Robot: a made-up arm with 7 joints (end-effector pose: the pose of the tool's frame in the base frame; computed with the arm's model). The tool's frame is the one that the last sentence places.
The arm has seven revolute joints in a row. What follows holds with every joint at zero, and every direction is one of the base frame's.
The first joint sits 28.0 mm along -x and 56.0 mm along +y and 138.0 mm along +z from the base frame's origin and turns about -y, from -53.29 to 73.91 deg.
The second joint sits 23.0 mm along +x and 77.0 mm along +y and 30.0 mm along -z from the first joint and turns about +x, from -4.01 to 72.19 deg.
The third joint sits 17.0 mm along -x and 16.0 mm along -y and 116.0 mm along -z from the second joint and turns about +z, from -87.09 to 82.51 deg.
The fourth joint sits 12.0 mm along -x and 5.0 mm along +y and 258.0 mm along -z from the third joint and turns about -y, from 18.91 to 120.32 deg.
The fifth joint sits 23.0 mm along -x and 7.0 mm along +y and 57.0 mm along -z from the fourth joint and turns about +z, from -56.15 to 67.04 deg.
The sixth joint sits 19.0 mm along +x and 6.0 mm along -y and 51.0 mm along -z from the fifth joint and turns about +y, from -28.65 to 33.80 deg.
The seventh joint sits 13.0 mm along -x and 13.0 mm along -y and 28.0 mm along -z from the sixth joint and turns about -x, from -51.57 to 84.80 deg.
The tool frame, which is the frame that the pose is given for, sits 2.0 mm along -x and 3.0 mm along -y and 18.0 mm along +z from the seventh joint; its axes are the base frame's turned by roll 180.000, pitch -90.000 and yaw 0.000 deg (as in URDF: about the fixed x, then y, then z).
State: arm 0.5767 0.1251 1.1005 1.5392 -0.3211 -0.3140 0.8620
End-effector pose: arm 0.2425 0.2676 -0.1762 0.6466 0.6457 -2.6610
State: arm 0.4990 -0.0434 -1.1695 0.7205 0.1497 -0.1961 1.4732
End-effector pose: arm 0.2536 0.0403 -0.2896 0.4375 -0.2279 0.6787
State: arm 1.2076 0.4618 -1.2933 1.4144 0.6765 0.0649 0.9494
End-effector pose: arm 0.4065 0.2122 0.0198 0.0277 -0.5977 1.2912
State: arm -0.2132 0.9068 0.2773 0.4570 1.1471 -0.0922 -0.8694
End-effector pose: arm -0.0410 0.5153 -0.1936 -0.5088 0.0160 -1.0967
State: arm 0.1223 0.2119 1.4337 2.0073 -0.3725 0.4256 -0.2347
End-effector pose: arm 0.0482 0.2902 -0.2152 0.0606 0.3362 -1.2540
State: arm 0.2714 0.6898 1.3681 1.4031 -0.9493 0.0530 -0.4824
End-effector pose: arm 0.0900 0.4738 -0.1592 0.0425 0.9176 -0.8459
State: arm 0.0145 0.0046 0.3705 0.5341 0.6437 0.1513 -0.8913
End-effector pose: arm 0.0380 0.1234 -0.3729 -1.3624 -0.3337 -1.3112
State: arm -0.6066 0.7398 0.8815 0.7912 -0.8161 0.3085 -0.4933
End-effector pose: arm -0.2158 0.4680 -0.1994 -1.2268 1.6642 -0.9773
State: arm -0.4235 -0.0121 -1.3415 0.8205 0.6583 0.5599 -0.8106
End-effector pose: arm -0.2225 0.0404 -0.3061 1.9095 -0.8387 1.6448
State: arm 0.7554 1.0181 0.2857 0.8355 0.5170 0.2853 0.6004
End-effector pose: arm 0.2040 0.5293 -0.0136 0.1602 0.0041 -2.9430
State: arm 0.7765 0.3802 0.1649 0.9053 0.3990 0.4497 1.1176
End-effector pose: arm 0.3446 0.3074 -0.1418 0.0560 0.4586 2.2770
